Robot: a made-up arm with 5 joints.
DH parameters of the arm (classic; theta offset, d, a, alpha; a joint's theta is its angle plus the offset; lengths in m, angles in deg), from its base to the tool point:
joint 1: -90 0.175 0.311 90
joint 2: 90 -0.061 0.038 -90
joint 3: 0 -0.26 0.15 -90
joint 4: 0 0.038 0.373 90
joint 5: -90 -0.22 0.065 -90
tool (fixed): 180 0.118 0 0
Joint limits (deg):
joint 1: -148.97..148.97
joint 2: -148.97..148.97
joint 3: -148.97..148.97
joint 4: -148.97..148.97
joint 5: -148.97..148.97
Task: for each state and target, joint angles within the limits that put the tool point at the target. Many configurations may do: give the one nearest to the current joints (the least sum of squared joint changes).
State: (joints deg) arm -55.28 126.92 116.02 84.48 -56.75
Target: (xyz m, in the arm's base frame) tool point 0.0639 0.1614 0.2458
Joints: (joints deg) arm -51.83 141.55 120.32 125.77 -76.54
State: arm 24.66 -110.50 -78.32 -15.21 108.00
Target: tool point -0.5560 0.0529 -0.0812
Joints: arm -7.35 -132.49 -112.85 -12.33 100.92
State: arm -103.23 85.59 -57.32 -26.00 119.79
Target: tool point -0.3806 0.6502 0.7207
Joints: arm -115.08 34.70 -81.86 12.28 96.92
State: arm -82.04 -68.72 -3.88 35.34 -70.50
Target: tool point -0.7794 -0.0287 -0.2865
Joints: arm -85.24 -60.49 -8.35 53.06 -93.83
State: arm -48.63 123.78 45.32 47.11 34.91
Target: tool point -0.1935 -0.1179 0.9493
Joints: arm -72.58 98.08 50.93 86.73 29.68
